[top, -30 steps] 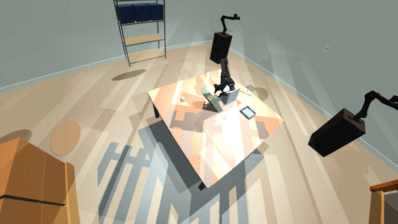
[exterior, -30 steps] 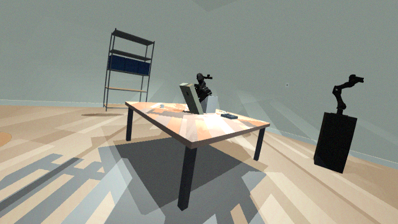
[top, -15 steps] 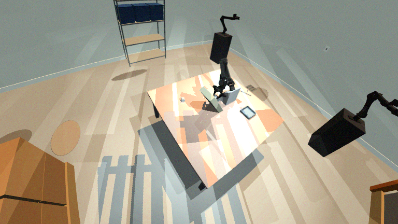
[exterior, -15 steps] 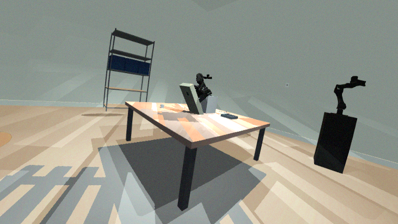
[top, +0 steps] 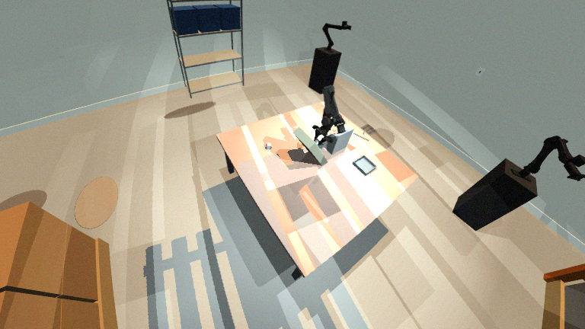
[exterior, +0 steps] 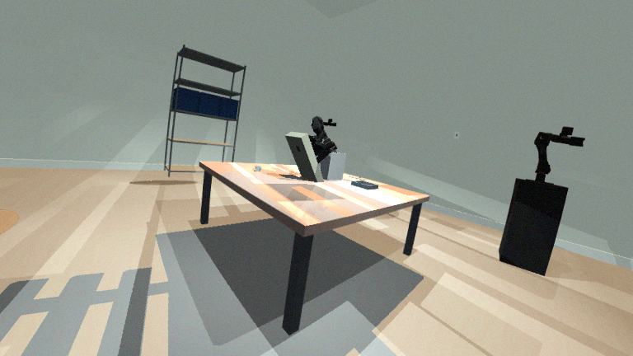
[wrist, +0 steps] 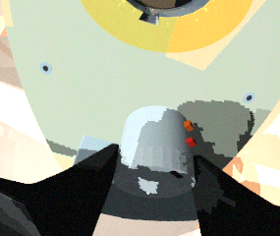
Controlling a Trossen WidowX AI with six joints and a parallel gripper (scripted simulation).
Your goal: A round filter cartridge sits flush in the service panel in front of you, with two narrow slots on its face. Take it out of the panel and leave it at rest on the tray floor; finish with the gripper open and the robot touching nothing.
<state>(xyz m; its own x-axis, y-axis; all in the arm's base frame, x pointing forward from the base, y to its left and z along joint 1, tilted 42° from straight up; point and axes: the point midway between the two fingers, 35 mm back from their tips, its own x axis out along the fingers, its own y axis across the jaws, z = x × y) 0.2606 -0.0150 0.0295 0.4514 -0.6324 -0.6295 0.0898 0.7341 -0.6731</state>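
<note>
Right now my gripper tip is 40 mm short of the service panel, 10 mm to the right of it and 20 mm above it. The rest, counted from my gripper tip: round grey filter cartridge: right at my gripper tip; dark tray: 320 mm behind, 320 mm to the left, 170 mm below.
</note>
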